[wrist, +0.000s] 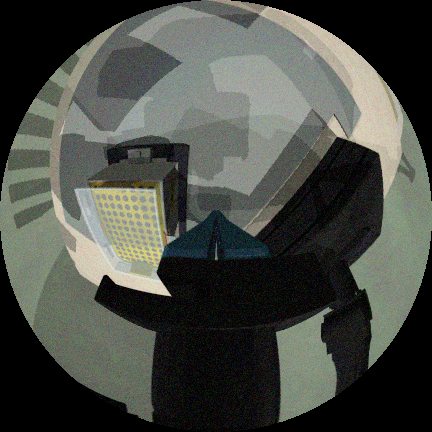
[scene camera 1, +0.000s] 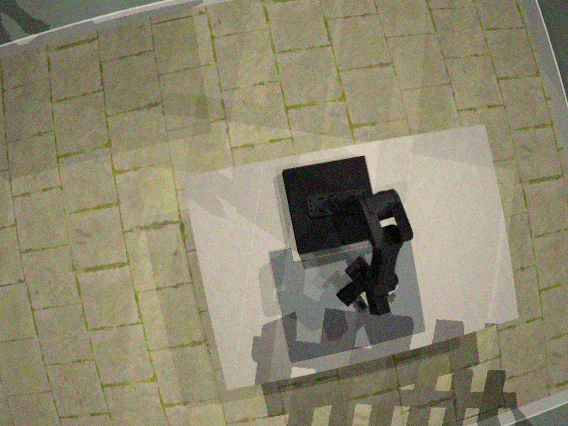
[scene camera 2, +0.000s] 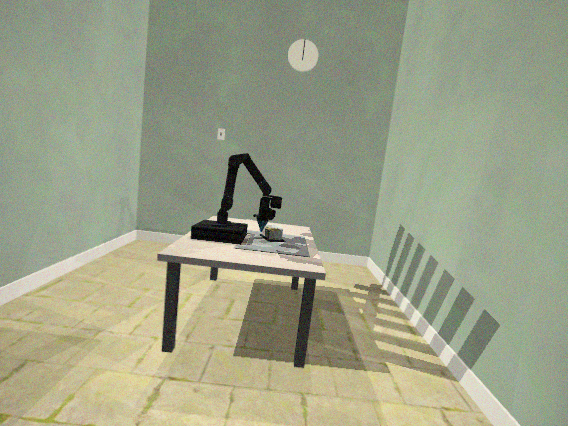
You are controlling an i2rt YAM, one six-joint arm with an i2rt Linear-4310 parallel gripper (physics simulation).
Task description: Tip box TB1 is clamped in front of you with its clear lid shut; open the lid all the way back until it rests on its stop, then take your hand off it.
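Where they show: gripper, fingertip midpoint: [wrist: 215,215] [scene camera 2: 260,231]; arm's base at its link origin: [wrist: 330,266] [scene camera 1: 337,202] [scene camera 2: 221,224].
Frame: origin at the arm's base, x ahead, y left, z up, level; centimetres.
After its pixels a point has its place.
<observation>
Tip box TB1 [wrist: 171,202] @[x 27.3, y 5.2, z -3.0 cm] [scene camera 2: 274,233] @[x 31.6, y 3.8, z -2.2 cm] is a grey box with a yellow, dotted tip rack, standing in a black holder [wrist: 184,165] @[x 28.1, y 2.3, z -5.9 cm]. In the wrist view it is left of my fingers. Its clear, pale-edged lid [wrist: 97,232] @[x 33.0, y 9.8, z 1.1 cm] lies over the yellow rack and looks shut. In scene camera 1 the arm hides most of the box. My gripper [wrist: 215,215] @[x 23.3, y 3.6, z -2.2 cm] [scene camera 2: 261,230] @[x 23.3, y 3.6, z -2.2 cm] has dark blue fingers with their tips together, pointing down beside the box on the arm base's side. It is shut and holds nothing. Whether a finger touches the box or lid cannot be told.
The black arm base [scene camera 1: 325,177] @[x -8.8, y -2.7, z -0.2 cm] [scene camera 2: 219,232] @[x 2.7, y -15.4, z -1.6 cm] [wrist: 345,195] @[x 14.6, y -7.1, z -0.1 cm] stands close to the box at the table's rear. A blue-grey mat [scene camera 1: 287,285] @[x 25.6, y -19.6, z -6.7 cm] [wrist: 285,45] @[x 28.8, y -18.9, z -6.7 cm] lies under the box on the pale table [scene camera 1: 460,200] @[x 4.9, y 48.1, z -7.0 cm] [scene camera 2: 210,251] @[x 4.1, y -35.9, z -7.0 cm]. Shadows cross the mat.
</observation>
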